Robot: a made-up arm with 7 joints.
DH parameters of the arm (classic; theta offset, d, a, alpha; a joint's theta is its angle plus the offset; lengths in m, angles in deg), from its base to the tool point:
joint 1: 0 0.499 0 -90
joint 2: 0 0 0 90
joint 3: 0 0.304 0.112 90
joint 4: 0 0 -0.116 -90
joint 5: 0 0.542 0 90
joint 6: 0 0 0.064 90
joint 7: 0 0 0 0
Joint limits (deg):
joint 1: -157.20..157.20
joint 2: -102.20..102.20
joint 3: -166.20..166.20
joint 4: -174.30..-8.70
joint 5: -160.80..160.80
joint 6: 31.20..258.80
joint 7: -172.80..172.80
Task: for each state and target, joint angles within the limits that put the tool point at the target. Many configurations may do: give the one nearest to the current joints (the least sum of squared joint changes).
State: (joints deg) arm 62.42 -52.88 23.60 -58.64 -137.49 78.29 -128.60
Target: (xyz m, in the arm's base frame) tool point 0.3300 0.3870 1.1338
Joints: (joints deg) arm 47.16 -24.60 2.28 -95.87 -136.70 79.78 -128.60
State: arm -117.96 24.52 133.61 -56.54 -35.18 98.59 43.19
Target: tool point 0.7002 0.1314 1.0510
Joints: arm -128.87 -11.82 131.57 -67.31 -35.03 97.97 43.19
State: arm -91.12 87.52 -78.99 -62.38 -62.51 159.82 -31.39
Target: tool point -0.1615 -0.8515 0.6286
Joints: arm -64.68 72.17 -86.19 -59.62 -64.26 171.57 -31.39
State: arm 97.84 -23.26 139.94 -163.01 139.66 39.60 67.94
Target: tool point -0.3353 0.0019 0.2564
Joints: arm 108.07 -40.88 97.65 -174.30 139.28 31.20 67.94
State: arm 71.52 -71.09 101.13 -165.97 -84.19 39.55 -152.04
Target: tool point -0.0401 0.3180 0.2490
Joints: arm 42.76 -68.43 129.88 -171.99 -84.45 49.50 -152.04
